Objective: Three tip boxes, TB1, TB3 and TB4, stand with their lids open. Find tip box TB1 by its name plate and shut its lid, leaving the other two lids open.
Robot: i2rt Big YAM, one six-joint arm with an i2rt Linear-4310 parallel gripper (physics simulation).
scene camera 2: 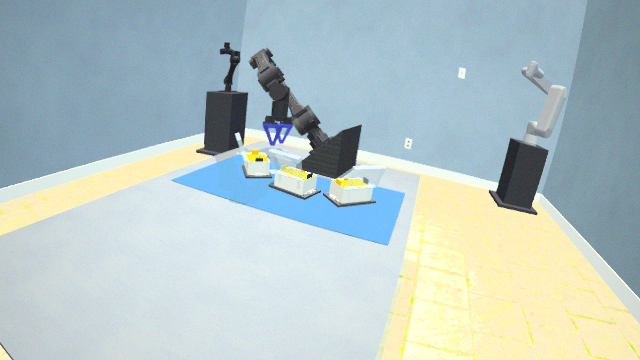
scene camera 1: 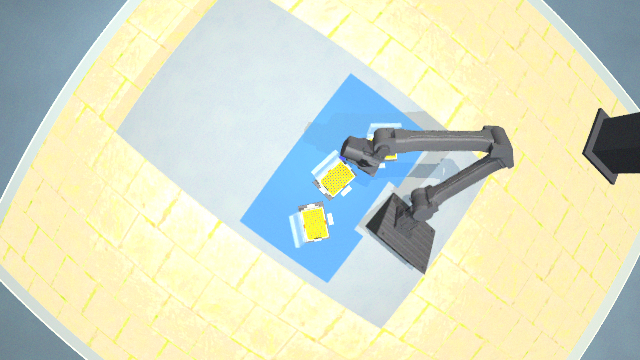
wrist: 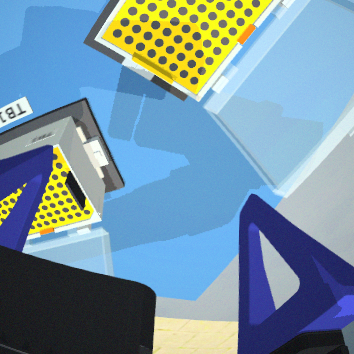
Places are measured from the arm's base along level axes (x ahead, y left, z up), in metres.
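Pixels of known places: gripper, fingertip midpoint: (scene camera 2: 276, 144) (wrist: 150, 180); arm's base, link origin: (scene camera 2: 323, 147) (scene camera 1: 402, 222).
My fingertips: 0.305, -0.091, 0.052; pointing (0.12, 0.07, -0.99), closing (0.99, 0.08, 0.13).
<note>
Ahead of a thing's pixels: the offset from my fingertips to its top centre, as dx, dy, dz. "*": to the spot under its first point. Level surfaces: height alone.
TB1 {-0.080, -0.115, -0.072} (scene camera 1: 391, 156) (scene camera 2: 257, 166) (wrist: 62, 200) is a white box with a yellow tip rack, partly under the arm in scene camera 1. Its name plate {* -0.113, -0.057, -0.144} (wrist: 15, 111) reads TB1. Its clear lid {-0.041, -0.169, +0.007} (scene camera 1: 386, 128) (scene camera 2: 240, 142) (wrist: 75, 255) stands open. My gripper (scene camera 2: 277, 143) (wrist: 150, 180) is open and empty, above the boxes; in the wrist view its left finger overlaps TB1. The middle box {+0.008, +0.086, -0.072} (scene camera 1: 337, 178) (scene camera 2: 295, 183) (wrist: 170, 40) has its lid {* +0.077, +0.066, -0.055} (scene camera 1: 325, 164) (scene camera 2: 286, 158) (wrist: 285, 100) open. The third box {-0.024, +0.272, -0.080} (scene camera 1: 314, 224) (scene camera 2: 351, 193) has its lid (scene camera 1: 296, 230) (scene camera 2: 369, 175) open. Their plates are unreadable here.
The boxes stand on a blue mat {dz -0.146} (scene camera 1: 280, 200) (scene camera 2: 350, 222) on a grey surface {dz -0.149} (scene camera 1: 215, 100) (scene camera 2: 175, 270). The arm's dark wedge base (scene camera 1: 402, 235) (scene camera 2: 332, 152) stands beside the mat. Other arms stand on black pedestals (scene camera 2: 225, 122) farther off.
</note>
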